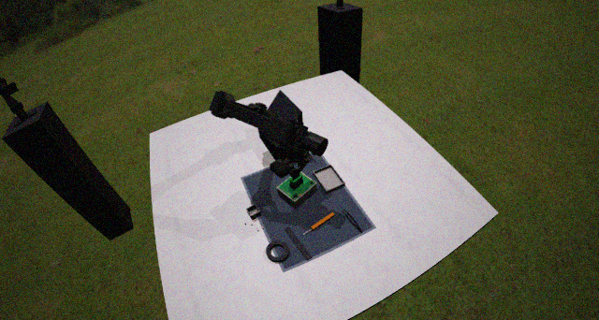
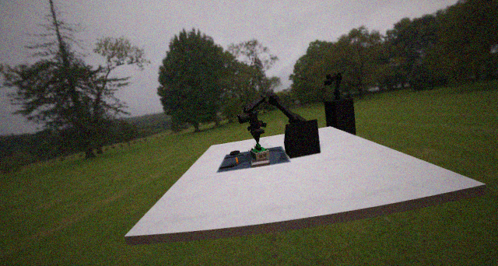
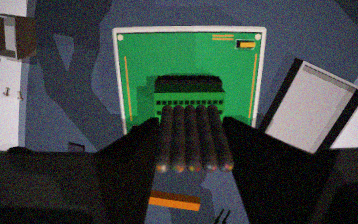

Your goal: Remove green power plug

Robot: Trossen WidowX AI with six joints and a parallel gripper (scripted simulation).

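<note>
The green power plug lies 30 mm below my gripper tip. Round my gripper tip: grey tray 20 mm ahead, 140 mm to the left, 110 mm below; dark bar 190 mm ahead, 120 mm to the right, 110 mm below; dark blue mat 50 mm ahead, 10 mm to the right, 120 mm below.
</note>
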